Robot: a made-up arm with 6 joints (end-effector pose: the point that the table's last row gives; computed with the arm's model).
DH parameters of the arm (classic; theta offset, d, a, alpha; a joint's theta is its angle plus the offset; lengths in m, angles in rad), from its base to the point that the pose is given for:
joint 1: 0 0.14 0 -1.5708
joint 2: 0.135 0 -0.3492 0
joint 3: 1.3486 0 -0.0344 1.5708
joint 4: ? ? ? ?
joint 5: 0 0 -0.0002 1.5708
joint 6: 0 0.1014 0 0
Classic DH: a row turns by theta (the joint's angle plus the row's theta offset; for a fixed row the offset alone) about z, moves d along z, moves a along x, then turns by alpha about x.
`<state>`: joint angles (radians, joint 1 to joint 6).
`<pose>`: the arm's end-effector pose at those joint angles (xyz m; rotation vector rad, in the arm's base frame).
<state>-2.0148 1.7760 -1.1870 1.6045 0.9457 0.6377</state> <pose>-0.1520 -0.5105 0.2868 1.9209 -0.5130 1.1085</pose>
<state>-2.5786 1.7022 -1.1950 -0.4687 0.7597 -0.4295</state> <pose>-0.4411 -0.2411 0.2635 -2.1946 -1.6199 0.5697</pose>
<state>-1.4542 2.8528 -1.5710 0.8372 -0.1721 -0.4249</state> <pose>0.0530 -0.5647 -0.2428 2.2187 1.6015 -0.4954</pose>
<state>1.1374 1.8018 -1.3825 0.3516 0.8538 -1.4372</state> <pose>0.2039 0.5032 0.2828 -2.5133 0.9861 0.3382</pose>
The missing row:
joint 4: 0 0.3875 0 -1.5708
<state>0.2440 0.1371 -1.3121 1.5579 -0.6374 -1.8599</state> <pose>-0.2061 -0.1137 0.6913 0.5309 0.4498 -0.1540</pose>
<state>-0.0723 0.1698 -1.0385 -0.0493 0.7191 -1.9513</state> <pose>-0.0393 -0.0004 0.6052 -1.2636 0.9278 -1.7210</pose>
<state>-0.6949 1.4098 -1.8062 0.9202 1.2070 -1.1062</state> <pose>0.3376 -0.1834 0.6658 -0.4514 1.8592 -0.0313</pose>
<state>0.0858 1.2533 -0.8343 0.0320 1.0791 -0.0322</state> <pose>0.3291 0.0312 0.2897 -0.1567 2.9780 0.0502</pose>
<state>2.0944 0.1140 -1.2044 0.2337 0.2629 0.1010</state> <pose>0.0751 -0.1422 0.6779 -0.6937 0.4724 2.3335</pose>
